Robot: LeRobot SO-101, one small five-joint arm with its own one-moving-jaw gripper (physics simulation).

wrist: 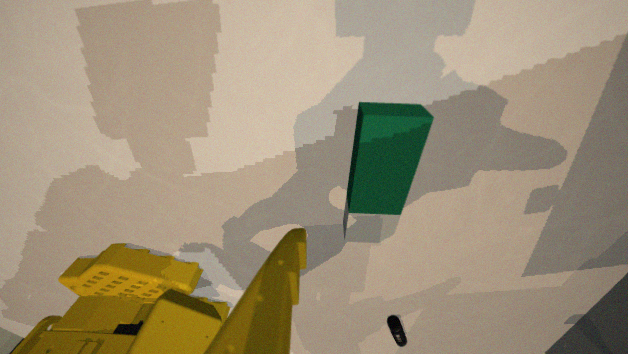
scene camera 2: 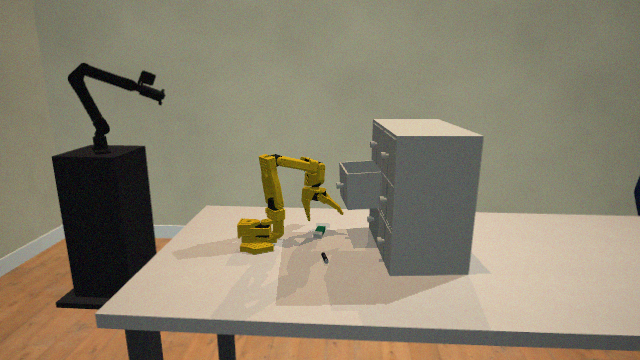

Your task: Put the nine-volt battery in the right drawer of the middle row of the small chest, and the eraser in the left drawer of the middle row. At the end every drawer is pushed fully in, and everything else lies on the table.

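Frame: origin at the arm's base, x ahead, y right, z down, level; millimetres.
Where they show: hand at its tool point: (wrist: 306, 242) (scene camera 2: 310, 219); arm's base at its link origin: (wrist: 185, 288) (scene camera 2: 265, 246).
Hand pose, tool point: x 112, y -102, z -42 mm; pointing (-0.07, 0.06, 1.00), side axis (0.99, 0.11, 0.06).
Each offset is from my tool point to the top centre of the thing. "spot": to the spot under its first point. Level surfaces: height alone.
The eraser {dx +28, dy +7, dz +29 mm} (scene camera 2: 320, 230) (wrist: 387, 165), a white block with a green sleeve, lies flat on the table in front of the chest {dx +285, dy +84, dz -288 mm} (scene camera 2: 432, 205). My gripper (scene camera 2: 325, 216) is open and empty, its jaws pointing down above the table near the eraser. In the wrist view one notched yellow jaw (wrist: 272, 285) shows, left of and below the eraser; the moving jaw is out of the picture. The left drawer of the middle row {spot: dx +145, dy +98, dz -129 mm} (scene camera 2: 362, 187) is pulled out; its floor is hidden. The right drawer of the middle row (scene camera 2: 385, 195) is in. The nine-volt battery does not show in either view.
A small black rounded object {dx +52, dy +174, dz +31 mm} (scene camera 2: 325, 257) (wrist: 397, 330) lies on the table {dz +42 mm} (scene camera 2: 200, 300), nearer scene camera 2 than the eraser. The pulled-out drawer juts towards the arm, just right of the gripper. A black arm (scene camera 2: 90, 100) stands on a black pedestal (scene camera 2: 100, 220) at left.
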